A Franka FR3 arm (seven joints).
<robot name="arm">
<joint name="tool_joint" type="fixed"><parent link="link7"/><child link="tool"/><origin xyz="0 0 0.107"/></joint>
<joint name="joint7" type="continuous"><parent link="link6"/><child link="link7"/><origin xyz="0.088 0 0" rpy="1.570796 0 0"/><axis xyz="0 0 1"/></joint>
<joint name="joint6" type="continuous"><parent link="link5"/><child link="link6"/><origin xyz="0 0 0" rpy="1.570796 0 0"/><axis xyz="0 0 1"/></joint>
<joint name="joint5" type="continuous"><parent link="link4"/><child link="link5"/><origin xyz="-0.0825 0.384 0" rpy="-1.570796 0 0"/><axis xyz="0 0 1"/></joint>
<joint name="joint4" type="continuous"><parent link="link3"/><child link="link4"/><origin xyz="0.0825 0 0" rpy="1.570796 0 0"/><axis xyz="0 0 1"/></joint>
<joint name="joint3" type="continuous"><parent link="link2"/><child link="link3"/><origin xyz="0 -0.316 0" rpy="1.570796 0 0"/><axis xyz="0 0 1"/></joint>
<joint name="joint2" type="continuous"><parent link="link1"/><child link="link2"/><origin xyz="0 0 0" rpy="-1.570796 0 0"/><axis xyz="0 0 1"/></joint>
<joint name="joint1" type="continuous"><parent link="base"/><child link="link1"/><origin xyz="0 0 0.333"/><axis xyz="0 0 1"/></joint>
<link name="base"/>
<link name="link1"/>
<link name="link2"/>
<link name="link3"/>
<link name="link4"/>
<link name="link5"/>
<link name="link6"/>
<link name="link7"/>
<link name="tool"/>
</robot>
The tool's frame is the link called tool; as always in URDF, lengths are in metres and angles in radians. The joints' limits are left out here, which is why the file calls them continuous.
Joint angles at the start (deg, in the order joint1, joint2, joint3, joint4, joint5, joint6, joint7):
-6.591, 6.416, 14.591, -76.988, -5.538, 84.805, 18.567
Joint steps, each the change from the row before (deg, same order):
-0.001, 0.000, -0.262, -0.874, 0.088, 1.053, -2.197
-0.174, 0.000, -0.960, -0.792, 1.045, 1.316, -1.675
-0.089, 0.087, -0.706, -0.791, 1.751, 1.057, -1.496
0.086, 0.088, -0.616, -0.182, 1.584, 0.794, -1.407
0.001, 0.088, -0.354, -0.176, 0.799, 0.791, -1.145
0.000, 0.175, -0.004, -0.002, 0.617, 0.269, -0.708
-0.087, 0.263, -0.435, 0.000, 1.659, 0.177, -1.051
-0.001, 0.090, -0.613, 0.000, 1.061, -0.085, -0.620
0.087, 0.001, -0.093, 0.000, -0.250, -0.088, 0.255
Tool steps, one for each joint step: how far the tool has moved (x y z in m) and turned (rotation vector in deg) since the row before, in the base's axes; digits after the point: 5 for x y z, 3 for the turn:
0.00244, -0.00170, -0.00547, -0.013, -0.023, 2.035
0.00344, -0.00820, -0.00468, 0.909, -0.290, 0.742
0.00286, -0.00388, -0.00592, 1.623, 0.061, 0.904
0.00209, -0.00187, -0.00125, 1.503, -0.361, 1.003
0.00205, -0.00179, -0.00110, 0.755, -0.471, 0.840
0.00132, 0.00103, -0.00132, 0.615, -0.062, 0.734
0.00188, -0.00215, -0.00234, 1.583, 0.169, 0.618
0.00065, -0.00399, -0.00107, 0.952, 0.211, 0.073
-0.00011, -0.00046, -0.00021, -0.253, 0.094, -0.266

